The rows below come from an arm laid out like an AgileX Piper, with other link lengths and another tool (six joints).
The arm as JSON. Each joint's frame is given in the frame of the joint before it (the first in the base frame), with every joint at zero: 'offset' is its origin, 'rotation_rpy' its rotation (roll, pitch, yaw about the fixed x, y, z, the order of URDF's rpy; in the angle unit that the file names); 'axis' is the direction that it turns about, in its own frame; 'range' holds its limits. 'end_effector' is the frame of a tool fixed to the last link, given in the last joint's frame.
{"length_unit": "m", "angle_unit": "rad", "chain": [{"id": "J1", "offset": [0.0, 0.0, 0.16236], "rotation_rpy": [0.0, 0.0, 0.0], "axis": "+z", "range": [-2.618, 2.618]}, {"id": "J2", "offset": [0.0, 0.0, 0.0], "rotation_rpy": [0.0, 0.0, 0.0], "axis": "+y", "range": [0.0, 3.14]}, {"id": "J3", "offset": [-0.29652, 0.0, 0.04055], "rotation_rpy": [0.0, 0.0, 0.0], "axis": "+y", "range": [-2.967, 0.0]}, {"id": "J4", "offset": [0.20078, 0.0, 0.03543], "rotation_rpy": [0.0, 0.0, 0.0], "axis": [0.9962, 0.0, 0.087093], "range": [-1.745, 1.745]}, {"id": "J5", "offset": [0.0, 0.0, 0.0], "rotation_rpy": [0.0, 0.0, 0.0], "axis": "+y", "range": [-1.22, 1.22]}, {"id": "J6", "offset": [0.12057, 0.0, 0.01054], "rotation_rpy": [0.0, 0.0, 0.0], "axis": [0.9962, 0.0, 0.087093], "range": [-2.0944, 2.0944]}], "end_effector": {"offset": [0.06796, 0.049, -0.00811], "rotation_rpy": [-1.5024, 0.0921, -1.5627]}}
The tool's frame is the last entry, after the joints.
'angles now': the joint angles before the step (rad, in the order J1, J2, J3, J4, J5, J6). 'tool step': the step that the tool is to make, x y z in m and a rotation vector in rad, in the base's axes. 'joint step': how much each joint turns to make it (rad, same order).
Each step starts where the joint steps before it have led.
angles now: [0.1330 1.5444 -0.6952 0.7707 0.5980 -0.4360]
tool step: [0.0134 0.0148 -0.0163 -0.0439 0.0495 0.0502]
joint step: [0.0728 0.1123 -0.0874 -0.0845 -0.0037 0.0909]
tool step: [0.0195 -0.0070 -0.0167 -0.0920 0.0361 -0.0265]
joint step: [0.0133 0.0789 -0.0828 -0.1847 0.0002 0.1864]
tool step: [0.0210 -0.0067 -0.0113 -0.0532 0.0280 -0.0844]
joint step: [0.0001 0.0604 -0.0637 -0.1236 -0.0011 0.1815]
